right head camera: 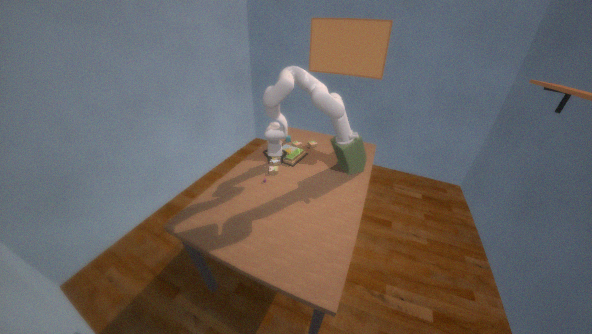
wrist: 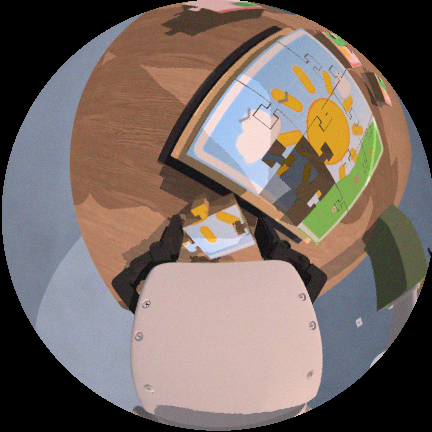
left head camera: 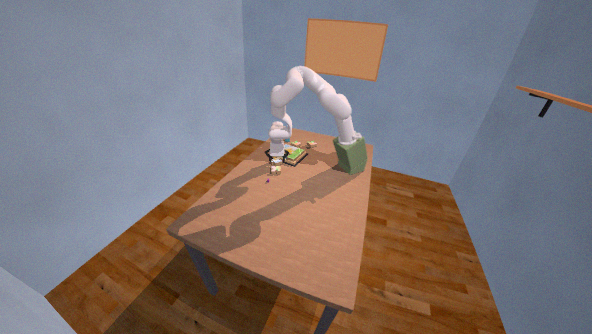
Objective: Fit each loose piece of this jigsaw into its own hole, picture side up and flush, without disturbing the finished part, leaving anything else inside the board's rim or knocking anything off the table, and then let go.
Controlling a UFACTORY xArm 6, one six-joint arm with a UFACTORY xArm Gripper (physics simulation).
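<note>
The loose blue jigsaw piece with yellow rays lies picture side up on the table beside the board. My gripper is open, its two black fingers on opposite sides of that piece; gaps show between the piece and the fingers. The board holds the finished sun picture, with one dark, shadowed hole at its near edge. The head views show the gripper small and low beside the board, its fingertips partly hidden.
Pink-and-green pieces lie around the board: one in front, one at the wrist view's top edge, and two beyond it. A purple bit, a teal block and the green arm base also show.
</note>
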